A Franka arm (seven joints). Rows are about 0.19 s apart.
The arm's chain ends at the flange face. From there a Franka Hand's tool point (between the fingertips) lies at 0.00 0.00 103.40 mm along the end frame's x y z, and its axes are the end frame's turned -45 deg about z.
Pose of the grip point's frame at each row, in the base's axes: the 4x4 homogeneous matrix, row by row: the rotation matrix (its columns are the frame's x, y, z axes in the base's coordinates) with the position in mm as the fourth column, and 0 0 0 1 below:
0.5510 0.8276 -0.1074 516.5; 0.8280 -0.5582 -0.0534 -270.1; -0.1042 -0.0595 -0.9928 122.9; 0 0 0 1
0.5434 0.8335 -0.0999 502.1; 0.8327 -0.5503 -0.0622 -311.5; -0.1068 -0.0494 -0.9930 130.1; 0 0 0 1
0.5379 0.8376 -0.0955 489.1; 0.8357 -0.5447 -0.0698 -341.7; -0.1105 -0.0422 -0.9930 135.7; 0 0 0 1
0.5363 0.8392 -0.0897 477.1; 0.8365 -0.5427 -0.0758 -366.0; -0.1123 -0.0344 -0.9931 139.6; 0 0 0 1
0.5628 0.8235 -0.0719 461.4; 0.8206 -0.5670 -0.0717 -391.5; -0.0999 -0.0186 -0.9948 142.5; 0 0 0 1
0.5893 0.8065 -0.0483 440.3; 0.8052 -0.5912 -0.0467 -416.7; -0.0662 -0.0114 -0.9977 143.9; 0 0 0 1
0.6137 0.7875 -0.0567 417.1; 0.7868 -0.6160 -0.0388 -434.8; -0.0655 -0.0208 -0.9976 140.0; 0 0 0 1
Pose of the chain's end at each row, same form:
0.9748 0.1956 -0.1074 527.6; 0.1908 -0.9802 -0.0534 -264.6; -0.1158 0.0316 -0.9928 225.6; 0 0 0 1
0.9736 0.2051 -0.0999 512.4; 0.1997 -0.9779 -0.0622 -305.1; -0.1105 0.0406 -0.9930 232.8; 0 0 0 1
0.9726 0.2119 -0.0955 499.0; 0.2058 -0.9761 -0.0698 -334.5; -0.1080 0.0483 -0.9930 238.4; 0 0 0 1
0.9726 0.2142 -0.0897 486.4; 0.2077 -0.9752 -0.0758 -358.2; -0.1037 0.0551 -0.9931 242.3; 0 0 0 1
0.9803 0.1843 -0.0719 468.8; 0.1793 -0.9812 -0.0717 -384.1; -0.0838 0.0575 -0.9948 245.4; 0 0 0 1
0.9870 0.1536 -0.0483 445.3; 0.1513 -0.9874 -0.0467 -411.9; -0.0549 0.0387 -0.9977 247.1; 0 0 0 1
0.9908 0.1229 -0.0567 423.0; 0.1208 -0.9919 -0.0388 -430.8; -0.0610 0.0316 -0.9976 243.2; 0 0 0 1

